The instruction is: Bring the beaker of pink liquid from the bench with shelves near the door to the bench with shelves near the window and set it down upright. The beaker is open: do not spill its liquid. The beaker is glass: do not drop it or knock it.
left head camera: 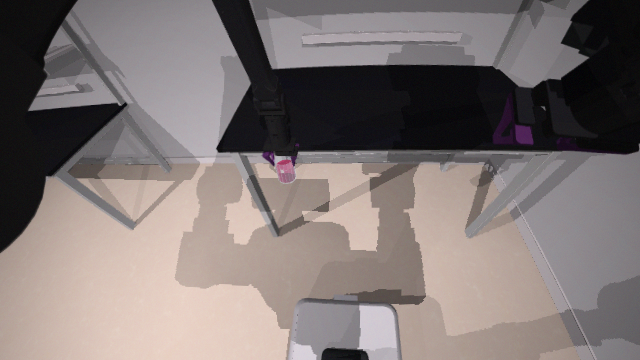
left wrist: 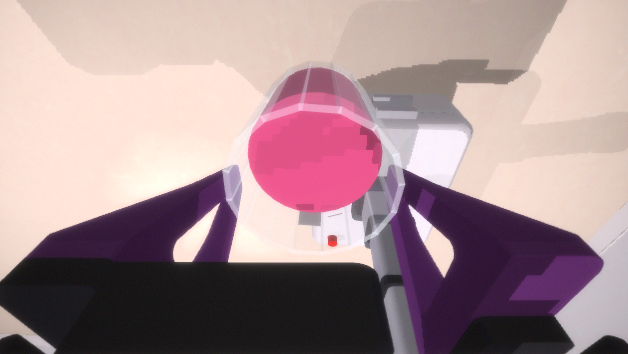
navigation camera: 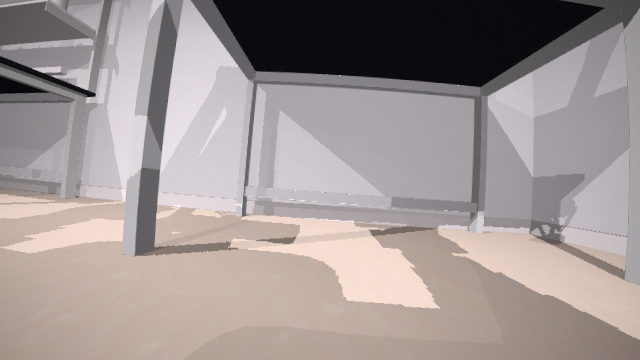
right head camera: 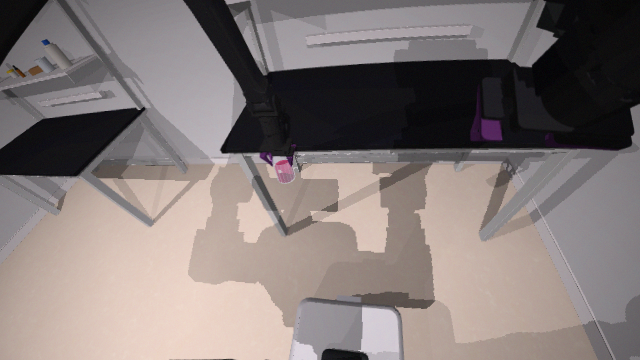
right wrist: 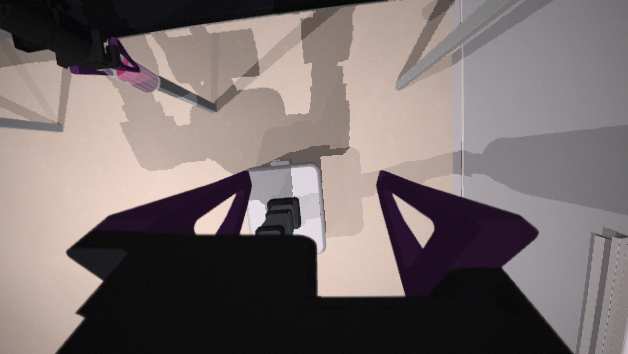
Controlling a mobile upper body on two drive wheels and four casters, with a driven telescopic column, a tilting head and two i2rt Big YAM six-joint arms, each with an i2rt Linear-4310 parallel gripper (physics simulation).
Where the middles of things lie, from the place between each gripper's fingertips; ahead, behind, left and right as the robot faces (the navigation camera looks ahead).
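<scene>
The glass beaker of pink liquid (left wrist: 314, 171) has my left hand 2 cm above it. Counted from my right hand, the glass beaker of pink liquid is 380 mm below, 280 mm ahead and 480 mm to the left.
</scene>
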